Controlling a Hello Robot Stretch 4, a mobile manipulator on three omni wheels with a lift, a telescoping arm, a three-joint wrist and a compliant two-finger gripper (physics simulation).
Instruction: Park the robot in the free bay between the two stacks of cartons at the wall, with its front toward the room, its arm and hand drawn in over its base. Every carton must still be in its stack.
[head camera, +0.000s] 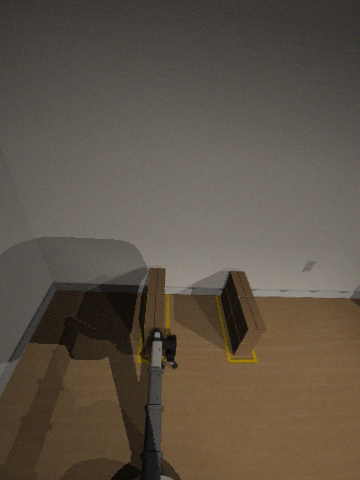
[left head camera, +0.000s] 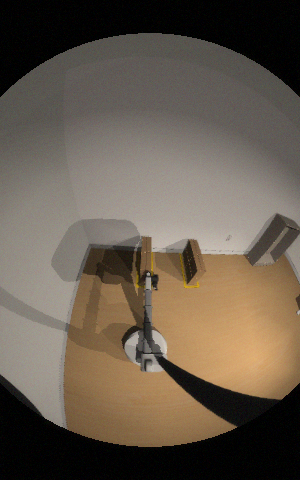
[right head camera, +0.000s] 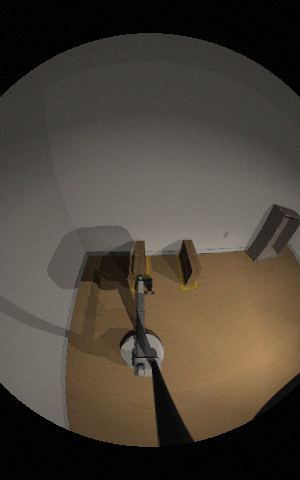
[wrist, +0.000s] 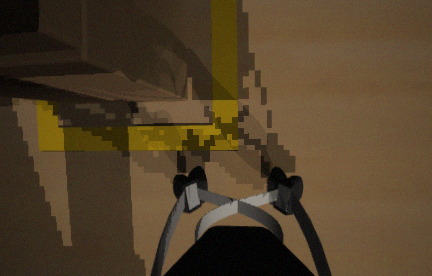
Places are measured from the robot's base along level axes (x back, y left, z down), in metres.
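Pixels of known places: gripper, between the fingertips: (head camera: 168, 367) (left head camera: 152, 289) (right head camera: 149, 293) (wrist: 236, 181).
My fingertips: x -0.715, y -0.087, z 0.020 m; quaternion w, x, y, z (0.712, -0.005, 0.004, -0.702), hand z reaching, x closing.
Note:
Ahead of a thing's pixels: the offset from my fingertips to its top centre. "spot": to the spot under its first point. Level surfaces: height alone.
The left stack of cartons {dx -0.466, dy +0.109, dz -0.353 m} (head camera: 156, 285) (left head camera: 146, 250) (right head camera: 139, 252) and the right stack (head camera: 245, 305) (left head camera: 195, 260) (right head camera: 189, 257) stand upright at the wall. The bay floor {dz +0.007 m} (head camera: 192, 320) lies between them. The robot's round base (left head camera: 159, 345) (right head camera: 127, 347) is out in the room, roughly in line with the left stack. The arm (head camera: 154, 400) (left head camera: 148, 300) reaches far out toward that stack. My gripper (head camera: 172, 364) (wrist: 236, 181) is open and empty, beside the stack's front end on the bay side. In the wrist view the left stack {spot: dx -0.085, dy +0.050, dz -0.183 m} (wrist: 60, 40) shows at top left; its contact with the hand cannot be told.
Yellow floor outlines (head camera: 167, 315) {spot: dx -0.046, dy -0.531, dz +0.006 m} (head camera: 242, 360) (wrist: 224, 50) run around the stacks. A tall grey open cabinet (left head camera: 265, 240) (right head camera: 262, 230) stands at the wall far right. The side wall (left head camera: 30, 320) rises on the left. A robot shadow falls left of the left stack.

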